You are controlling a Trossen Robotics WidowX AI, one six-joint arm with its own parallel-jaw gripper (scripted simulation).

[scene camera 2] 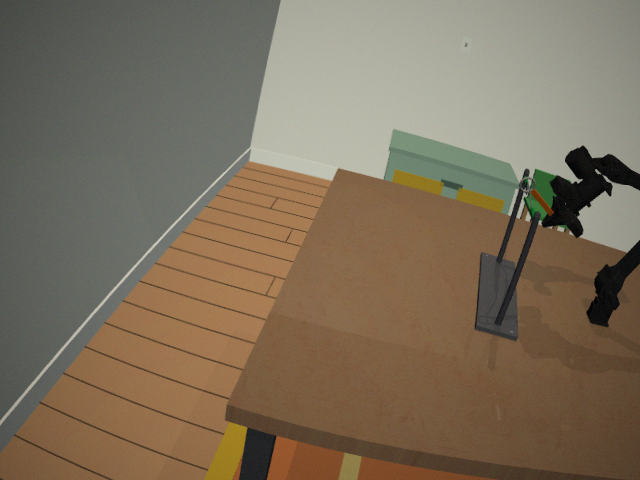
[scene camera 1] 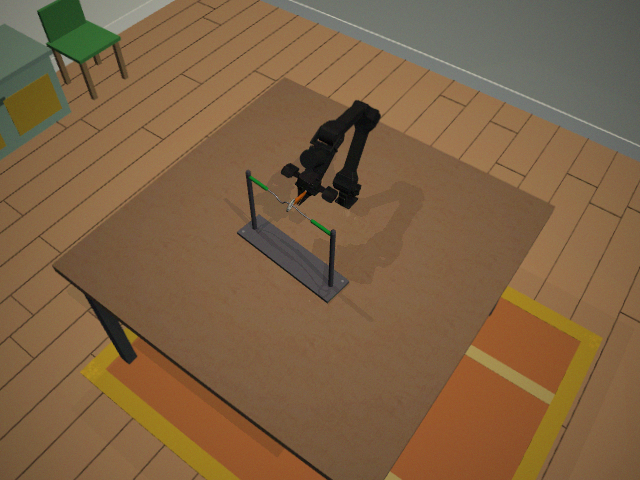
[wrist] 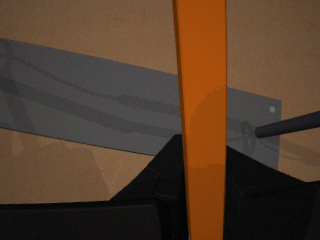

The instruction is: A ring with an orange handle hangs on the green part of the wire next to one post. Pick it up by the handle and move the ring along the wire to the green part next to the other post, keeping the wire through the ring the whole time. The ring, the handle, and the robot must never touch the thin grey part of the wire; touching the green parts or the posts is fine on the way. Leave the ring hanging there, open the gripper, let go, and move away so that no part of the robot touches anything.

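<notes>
Ring held by the gripper. Scene camera 1: the gripper. Wrist view: the gripper too.
</notes>
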